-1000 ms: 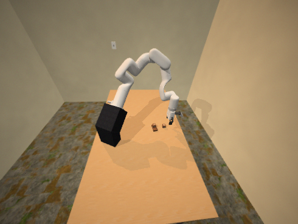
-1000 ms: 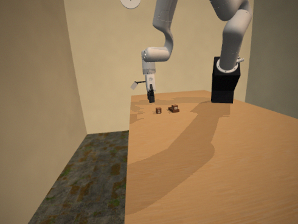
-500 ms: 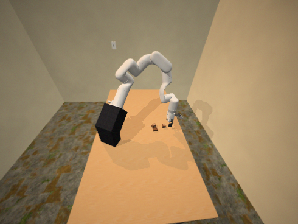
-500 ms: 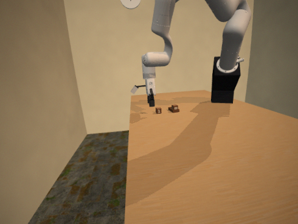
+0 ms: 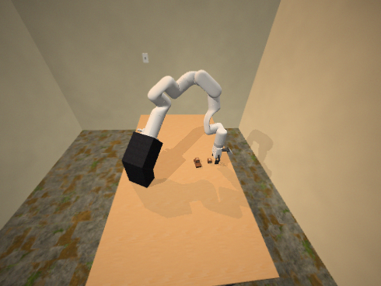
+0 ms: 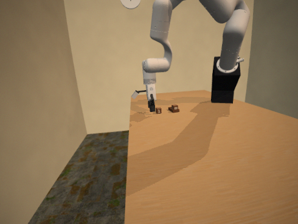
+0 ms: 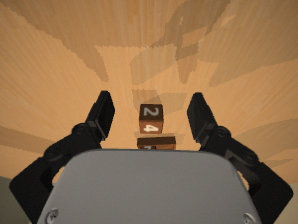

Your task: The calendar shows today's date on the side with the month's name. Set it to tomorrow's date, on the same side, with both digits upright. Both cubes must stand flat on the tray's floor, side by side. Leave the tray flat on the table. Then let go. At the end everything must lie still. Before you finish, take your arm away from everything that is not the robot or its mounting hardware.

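The brown digit cube is 40 mm behind my hand, 10 mm to the right of it and 20 mm below it.
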